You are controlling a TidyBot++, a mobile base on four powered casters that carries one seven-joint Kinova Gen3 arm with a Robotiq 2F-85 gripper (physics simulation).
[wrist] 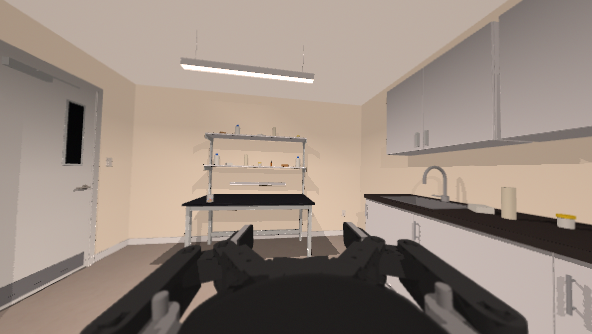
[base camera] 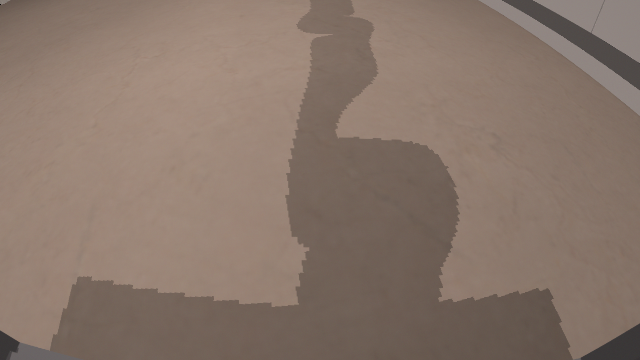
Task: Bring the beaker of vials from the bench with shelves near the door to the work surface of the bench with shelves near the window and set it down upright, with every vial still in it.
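A bench with shelves point(wrist: 265, 200) stands far off against the back wall in the wrist view, to the right of the door. It has a black work surface and two shelves above it. A small clear and whitish container with some reddish colour point(wrist: 210, 198), which looks like the beaker of vials, stands upright at the left end of that work surface. Its vials are too small to tell apart. My gripper point(wrist: 298, 233) is open and empty, at the bottom of the wrist view, far from the bench. The bench near the window does not show in either view.
A grey door point(wrist: 40, 175) is on the left. On the right run white base cabinets with a dark counter point(wrist: 545, 239), holding a sink tap point(wrist: 435, 175), a beige cylinder point(wrist: 508, 203) and a yellow-lidded jar point(wrist: 566, 221). Wall cabinets point(wrist: 455, 90) hang above. The base camera shows floor point(base camera: 175, 175) with the robot's shadow.
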